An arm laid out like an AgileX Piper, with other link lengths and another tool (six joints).
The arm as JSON. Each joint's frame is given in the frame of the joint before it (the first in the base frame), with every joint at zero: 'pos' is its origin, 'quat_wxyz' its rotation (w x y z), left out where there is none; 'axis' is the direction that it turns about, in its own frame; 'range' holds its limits. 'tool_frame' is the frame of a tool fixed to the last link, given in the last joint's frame.
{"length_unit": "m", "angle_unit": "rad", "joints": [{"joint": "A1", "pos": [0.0, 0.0, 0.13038], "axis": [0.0, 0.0, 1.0], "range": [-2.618, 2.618]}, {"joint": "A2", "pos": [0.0, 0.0, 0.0], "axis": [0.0, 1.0, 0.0], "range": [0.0, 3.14]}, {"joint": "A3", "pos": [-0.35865, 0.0, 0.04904], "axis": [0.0, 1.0, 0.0], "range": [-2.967, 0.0]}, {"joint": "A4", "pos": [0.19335, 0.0, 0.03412], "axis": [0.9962, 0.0, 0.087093], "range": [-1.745, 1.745]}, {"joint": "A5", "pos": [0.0, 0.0, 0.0], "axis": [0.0, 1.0, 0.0], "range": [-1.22, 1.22]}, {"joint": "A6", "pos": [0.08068, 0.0, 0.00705], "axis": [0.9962, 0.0, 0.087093], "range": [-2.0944, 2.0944]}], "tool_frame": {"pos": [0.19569, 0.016, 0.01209], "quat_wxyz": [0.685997, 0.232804, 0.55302, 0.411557]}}
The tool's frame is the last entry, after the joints.
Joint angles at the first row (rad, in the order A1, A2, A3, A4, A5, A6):
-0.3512 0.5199 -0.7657 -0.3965 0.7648 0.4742
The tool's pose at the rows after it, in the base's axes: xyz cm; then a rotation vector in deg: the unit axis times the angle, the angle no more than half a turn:
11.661 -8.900 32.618 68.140 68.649 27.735
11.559 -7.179 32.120 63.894 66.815 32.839
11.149 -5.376 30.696 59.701 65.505 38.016
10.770 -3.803 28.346 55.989 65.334 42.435
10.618 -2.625 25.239 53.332 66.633 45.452
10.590 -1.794 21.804 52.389 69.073 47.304
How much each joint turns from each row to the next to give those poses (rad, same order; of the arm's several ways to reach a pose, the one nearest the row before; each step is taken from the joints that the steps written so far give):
0.0111 -0.0594 0.0627 0.0364 -0.0865 -0.0024
0.0209 -0.0828 0.0873 0.0381 -0.0948 -0.0054
0.0315 -0.0996 0.1097 0.0400 -0.0908 -0.0106
0.0382 -0.0987 0.1224 0.0371 -0.0811 -0.0203
0.0376 -0.0814 0.1231 0.0318 -0.0637 -0.0304
0.0315 -0.0580 0.1052 0.0344 -0.0320 -0.0358

